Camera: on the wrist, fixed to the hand. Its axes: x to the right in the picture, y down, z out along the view.
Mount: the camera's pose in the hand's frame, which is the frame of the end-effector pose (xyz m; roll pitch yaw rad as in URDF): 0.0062 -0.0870 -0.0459 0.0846 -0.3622 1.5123
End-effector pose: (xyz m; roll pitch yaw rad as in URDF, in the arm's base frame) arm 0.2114 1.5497 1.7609 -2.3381 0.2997 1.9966
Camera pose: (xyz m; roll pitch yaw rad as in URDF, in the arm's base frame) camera 0.1725 1.5692 1.8493 2.6247 1.1043 -0.0821
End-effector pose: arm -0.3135 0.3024 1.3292 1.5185 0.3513 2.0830
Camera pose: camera -0.3373 0.2605 1.2432 2.2658 -1.0631 1.4047
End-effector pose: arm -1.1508 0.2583 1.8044 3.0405 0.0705 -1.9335
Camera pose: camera -1.0687 0.2177 1.8408 -3.1360 0.2646 2.8165
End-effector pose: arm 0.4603 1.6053 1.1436 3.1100 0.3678 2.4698
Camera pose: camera 0.3886 1.5494 1.1816 2.8353 0.3285 0.8295
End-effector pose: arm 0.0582 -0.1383 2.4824 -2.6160 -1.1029 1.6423
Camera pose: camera 0.0112 -0.2134 2.5255 -1.8098 0.3054 0.9211
